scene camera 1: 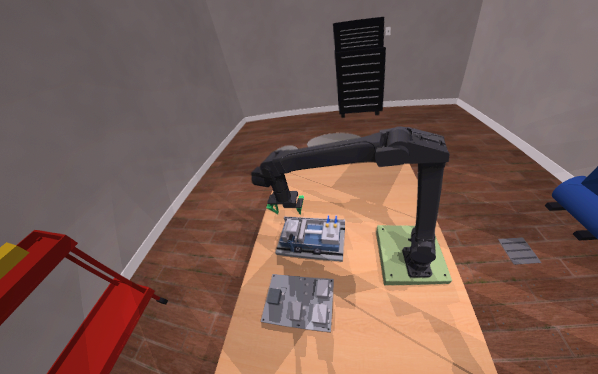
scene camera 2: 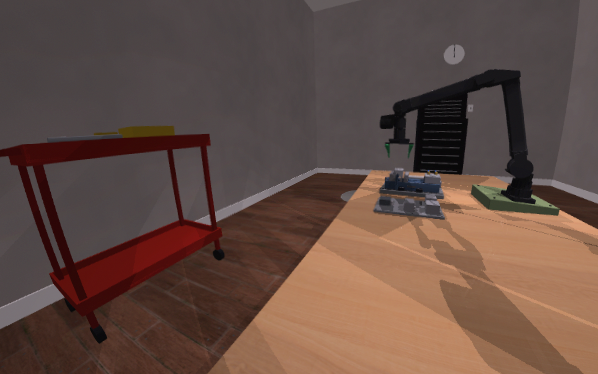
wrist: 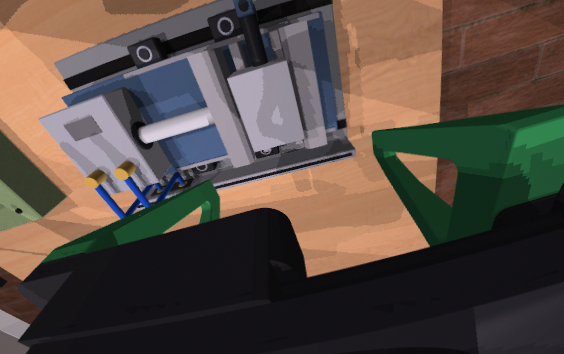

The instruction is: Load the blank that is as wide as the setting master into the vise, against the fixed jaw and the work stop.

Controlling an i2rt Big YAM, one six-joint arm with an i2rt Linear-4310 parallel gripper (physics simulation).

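Pixels of known places: gripper, fingertip midpoint: [scene camera 1: 289, 213] [scene camera 2: 398, 157] [wrist: 290, 166]; arm's base, origin of the base link: [scene camera 1: 416, 262] [scene camera 2: 516, 198].
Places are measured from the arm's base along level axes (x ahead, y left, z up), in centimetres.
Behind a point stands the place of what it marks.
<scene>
The vise [scene camera 1: 315, 245] @[x 39.5, y -7.7, z 2.0 cm] [scene camera 2: 417, 186] @[x 40.0, y -7.6, z 0.6 cm] [wrist: 175, 90] @[x 41.0, y -10.5, z 2.2 cm] stands on the table with its blue bed. A light grey blank [scene camera 1: 291, 228] @[x 49.4, y -12.5, z 7.8 cm] [scene camera 2: 399, 171] @[x 48.9, y -11.0, z 7.1 cm] [wrist: 267, 110] @[x 49.0, y -14.0, z 7.8 cm] sits between its jaws. In the wrist view, the blank's right side is close to the outer jaw [wrist: 307, 85], and its far edge is at the black rod of the work stop [wrist: 254, 45] @[x 49.7, y -9.7, z 5.8 cm]; exact contact cannot be told. The screw-side jaw [wrist: 215, 90] is left of the blank. My gripper [scene camera 1: 288, 212] @[x 49.7, y -16.0, z 13.5 cm] [scene camera 2: 399, 156] @[x 49.7, y -16.0, z 13.5 cm] [wrist: 290, 166] @[x 49.7, y -16.0, z 13.5 cm] is open and empty, above and beyond the vise in scene view 1. I cannot tell which block is the setting master.
A grey plate [scene camera 1: 285, 320] @[x 49.2, y 21.1, z -3.0 cm] [scene camera 2: 395, 212] @[x 50.1, y 22.8, z -3.2 cm] in front of the vise carries a dark block [scene camera 1: 274, 296] @[x 54.1, y 13.5, z -0.5 cm] and three lighter blocks. Blue pins with yellow tops [wrist: 125, 170] @[x 35.0, y -14.5, z 7.1 cm] rise at the vise's screw end. The green base plate [scene camera 1: 395, 260] @[x 7.9, y -0.9, z 0.6 cm] is right. A red cart [scene camera 2: 135, 150] stands left.
</scene>
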